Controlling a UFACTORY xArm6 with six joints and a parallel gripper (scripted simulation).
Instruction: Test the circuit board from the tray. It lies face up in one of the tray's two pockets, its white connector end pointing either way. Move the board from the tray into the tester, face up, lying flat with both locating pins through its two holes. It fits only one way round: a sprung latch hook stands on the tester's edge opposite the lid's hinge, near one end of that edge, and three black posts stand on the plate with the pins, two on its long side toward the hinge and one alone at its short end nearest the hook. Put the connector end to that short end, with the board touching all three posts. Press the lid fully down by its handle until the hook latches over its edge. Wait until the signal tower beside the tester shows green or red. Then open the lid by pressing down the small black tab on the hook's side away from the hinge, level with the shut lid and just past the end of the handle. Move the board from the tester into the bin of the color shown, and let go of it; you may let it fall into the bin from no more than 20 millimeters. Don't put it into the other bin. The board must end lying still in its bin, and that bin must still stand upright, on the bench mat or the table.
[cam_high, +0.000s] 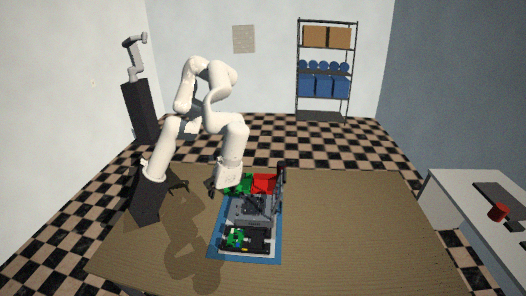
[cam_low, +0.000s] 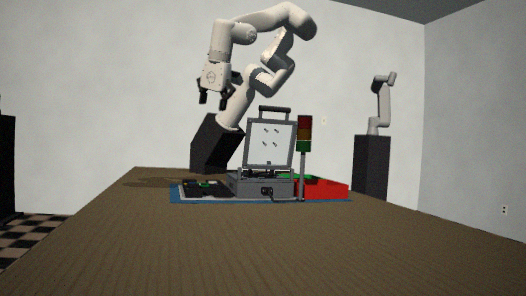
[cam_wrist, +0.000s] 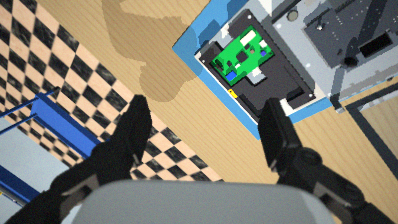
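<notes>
Right now my hand is 3 cm short of the green circuit board, 2 cm to the left of it and 27 cm above it. Round my hand: tester plate: 9 cm ahead, 15 cm to the left, 22 cm below; then black latch hook: 2 cm ahead, 20 cm to the left, 20 cm below; then tester lid: 21 cm ahead, 15 cm to the left, 11 cm below.
</notes>
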